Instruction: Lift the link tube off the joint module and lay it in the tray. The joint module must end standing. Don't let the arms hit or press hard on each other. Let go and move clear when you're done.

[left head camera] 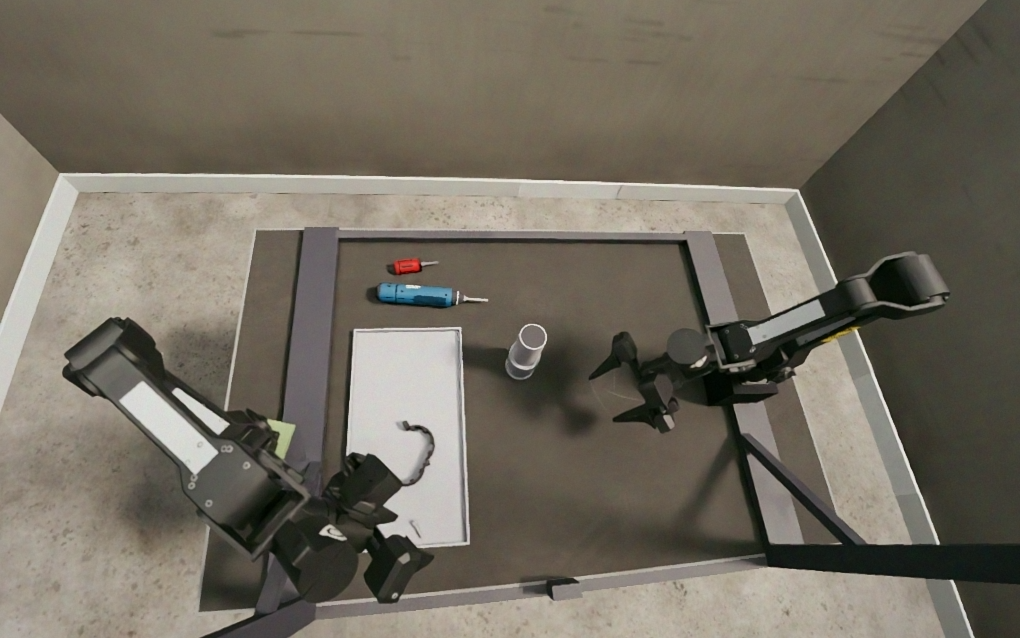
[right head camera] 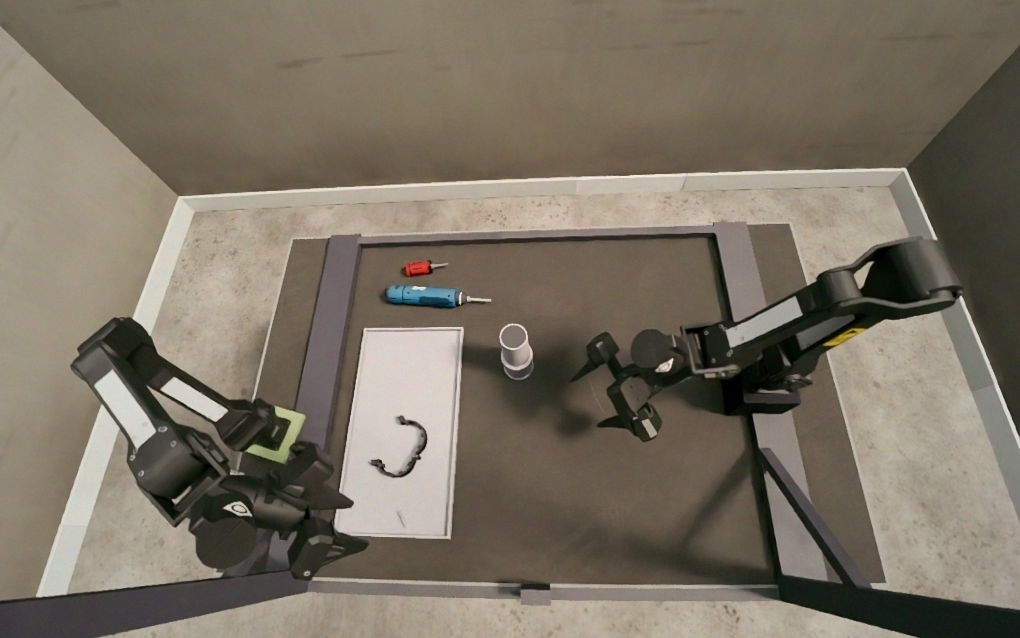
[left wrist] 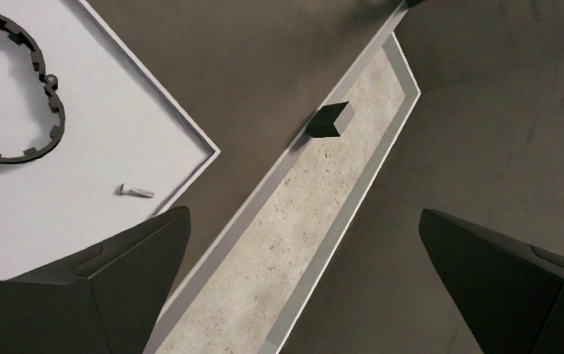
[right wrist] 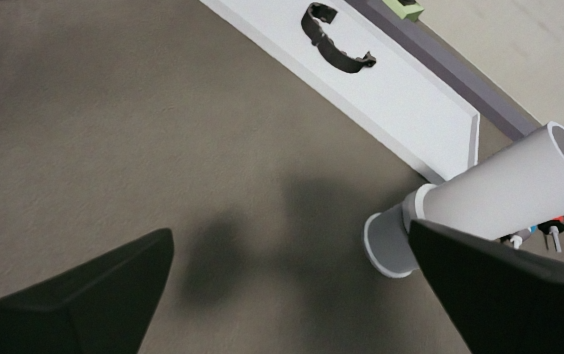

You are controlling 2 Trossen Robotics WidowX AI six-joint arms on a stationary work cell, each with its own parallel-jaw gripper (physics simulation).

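Places are measured from the left arm's base along level axes (x left, y back, z up), in metres.
Pixels of known places: left gripper, between the fingertips: point(left head camera: 413, 537) point(right head camera: 359, 524) point(left wrist: 305, 218); right gripper, between the fingertips: point(left head camera: 600, 399) point(right head camera: 584, 403) point(right wrist: 293, 235); left arm's base, origin of its link: point(left head camera: 256, 446) point(right head camera: 271, 431); right arm's base, origin of its link: point(right head camera: 768, 376).
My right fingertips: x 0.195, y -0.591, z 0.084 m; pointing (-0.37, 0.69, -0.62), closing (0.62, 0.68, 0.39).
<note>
Ahead of a thing's pixels: the offset from my right fingertips to its middle. "pt": to the spot under its first point.
The pale link tube {dx +0.075, dy +0.148, dz -0.007 m} point(left head camera: 528, 344) point(right head camera: 515, 343) point(right wrist: 490, 185) stands upright on the grey joint module {pt dx +0.044, dy +0.152, dz -0.048 m} point(left head camera: 520, 368) point(right head camera: 518, 368) point(right wrist: 391, 242), right of the tray's back half. The white tray {dx -0.106, dy +0.340, dz -0.107 m} point(left head camera: 391, 376) point(right head camera: 398, 368) point(left wrist: 100, 125) point(right wrist: 400, 110) lies left of them and holds a dark curved clamp and a small screw. My right gripper point(left head camera: 604, 398) point(right head camera: 586, 402) point(right wrist: 293, 235) is open and empty, right of the tube and apart from it; one finger covers part of the tube and module in the right wrist view. My left gripper point(left head camera: 413, 537) point(right head camera: 359, 524) point(left wrist: 305, 218) is open and empty near the tray's front end.
A blue screwdriver {dx +0.180, dy +0.363, dz -0.096 m} point(left head camera: 417, 294) point(right head camera: 425, 296) and a red one {dx +0.250, dy +0.416, dz -0.101 m} point(left head camera: 406, 265) point(right head camera: 418, 268) lie behind the tray. The dark clamp {dx -0.153, dy +0.329, dz -0.100 m} point(right head camera: 413, 451) point(left wrist: 57, 107) point(right wrist: 332, 50) and screw {dx -0.274, dy +0.276, dz -0.107 m} point(left wrist: 136, 191) lie in it. Frame beams point(left head camera: 308, 338) point(right head camera: 740, 278) border the work surface; a small block {dx -0.322, dy +0.007, dz -0.084 m} point(left head camera: 563, 588) point(left wrist: 330, 120) sits on the front rail.
</note>
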